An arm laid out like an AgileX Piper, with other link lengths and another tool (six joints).
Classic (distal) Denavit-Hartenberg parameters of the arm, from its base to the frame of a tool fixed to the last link. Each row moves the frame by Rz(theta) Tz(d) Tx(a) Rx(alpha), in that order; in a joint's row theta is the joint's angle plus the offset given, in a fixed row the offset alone. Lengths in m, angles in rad.
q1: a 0  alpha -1.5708  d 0.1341  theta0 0
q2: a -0.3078  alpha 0  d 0  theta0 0.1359
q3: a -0.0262  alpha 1.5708  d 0  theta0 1.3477
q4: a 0  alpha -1.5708  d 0.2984  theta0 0
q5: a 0  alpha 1.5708  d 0  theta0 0
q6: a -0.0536  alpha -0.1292  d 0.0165  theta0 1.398
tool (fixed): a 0  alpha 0  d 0.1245  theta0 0
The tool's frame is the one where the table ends.
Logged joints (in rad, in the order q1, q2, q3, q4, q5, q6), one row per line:
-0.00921 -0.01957 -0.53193 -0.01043 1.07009 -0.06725
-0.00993 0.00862 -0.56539 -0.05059 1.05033 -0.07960
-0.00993 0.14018 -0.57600 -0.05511 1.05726 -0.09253
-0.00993 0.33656 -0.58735 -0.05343 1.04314 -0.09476
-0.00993 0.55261 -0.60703 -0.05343 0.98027 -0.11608
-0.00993 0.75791 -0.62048 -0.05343 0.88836 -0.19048
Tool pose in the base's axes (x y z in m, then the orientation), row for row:
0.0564 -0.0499 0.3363 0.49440 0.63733 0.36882 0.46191
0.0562 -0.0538 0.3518 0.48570 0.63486 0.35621 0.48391
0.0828 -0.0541 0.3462 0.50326 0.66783 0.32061 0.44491
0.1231 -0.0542 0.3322 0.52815 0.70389 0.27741 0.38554
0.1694 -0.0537 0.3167 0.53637 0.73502 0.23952 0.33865
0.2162 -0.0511 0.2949 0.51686 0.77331 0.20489 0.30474
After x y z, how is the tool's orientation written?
As a quaternion, x y z w.
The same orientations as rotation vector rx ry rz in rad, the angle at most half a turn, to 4 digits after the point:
1.2159 1.5674 0.9071
1.1829 1.5462 0.8676
1.2472 1.6550 0.7945
1.3451 1.7927 0.7065
1.3970 1.9144 0.6238
1.3688 2.0479 0.5426

